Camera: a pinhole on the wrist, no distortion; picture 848 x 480 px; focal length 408.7 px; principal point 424.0 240.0 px. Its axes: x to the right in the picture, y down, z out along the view. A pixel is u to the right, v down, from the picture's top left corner.
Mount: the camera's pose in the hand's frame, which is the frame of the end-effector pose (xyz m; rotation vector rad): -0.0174 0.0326 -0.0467 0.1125 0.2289 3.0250
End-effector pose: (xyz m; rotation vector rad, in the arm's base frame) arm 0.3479 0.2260 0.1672 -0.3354 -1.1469 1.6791
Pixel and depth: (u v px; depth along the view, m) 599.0 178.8 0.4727
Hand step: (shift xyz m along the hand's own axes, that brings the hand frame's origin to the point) -0.1725 0.1936 0.4218
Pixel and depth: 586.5 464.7 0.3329
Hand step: -0.1397 -0.0841 0.3184
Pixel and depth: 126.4 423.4 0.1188
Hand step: 0.0728 -0.0121 0.0729
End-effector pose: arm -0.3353 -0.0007 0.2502 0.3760 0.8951 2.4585
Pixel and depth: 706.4 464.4 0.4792
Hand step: -0.3329 -0.1194 0.4880
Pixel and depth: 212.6 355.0 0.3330
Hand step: 0.1712 -0.0300 0.2847
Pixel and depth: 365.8 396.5 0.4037
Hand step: 0.0571 -0.0668 0.3713
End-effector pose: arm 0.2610 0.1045 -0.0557 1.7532 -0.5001 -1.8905
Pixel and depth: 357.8 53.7 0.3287
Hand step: 0.0772 0.2220 0.2508
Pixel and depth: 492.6 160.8 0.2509
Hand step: -0.0338 0.1217 0.1960
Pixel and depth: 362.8 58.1 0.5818
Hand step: 0.1423 0.3624 0.4814
